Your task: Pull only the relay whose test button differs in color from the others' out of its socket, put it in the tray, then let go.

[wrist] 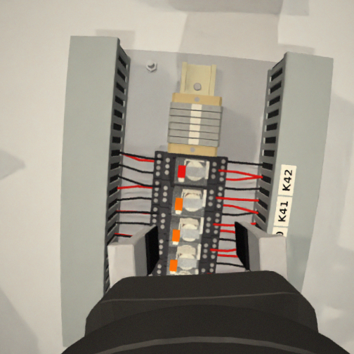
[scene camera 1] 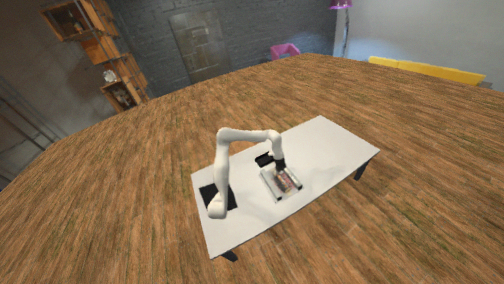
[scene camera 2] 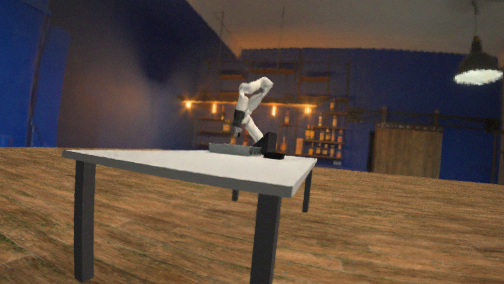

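Where they show: gripper, between the fingertips: [scene camera 1: 280, 172] [scene camera 2: 236, 136]; arm's base, origin of its link: [scene camera 1: 220, 198] [scene camera 2: 261, 141].
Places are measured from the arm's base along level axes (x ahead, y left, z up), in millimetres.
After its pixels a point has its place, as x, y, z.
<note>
In the wrist view, the relay with the red test button [wrist: 194, 171] sits in the top socket of the row, just below the grey terminal blocks. The relays below it, such as the second relay [wrist: 191, 201] and the third relay [wrist: 189, 231], have orange buttons. My gripper [wrist: 196, 240] [scene camera 1: 279, 170] @(489, -84, 12) [scene camera 2: 237, 134] @(489, -84, 12) is open and empty, above the relay row. In the wrist view its fingers stand on both sides of the lower part of the row, below the red-button relay. The black tray [scene camera 1: 263, 160] @(503, 203, -108) [scene camera 2: 274, 156] @(592, 206, -94) is on the table; it does not show in the wrist view.
Grey slotted wire ducts stand at the left [wrist: 90, 175] and right [wrist: 309, 150] of the row, with red and black wires running to the sockets. Labels K42 [wrist: 287, 180] and K41 [wrist: 283, 211] are on the right duct. The white table [scene camera 1: 325, 145] @(1112, -37, -111) [scene camera 2: 190, 167] @(1439, 80, -111) carries the panel.
</note>
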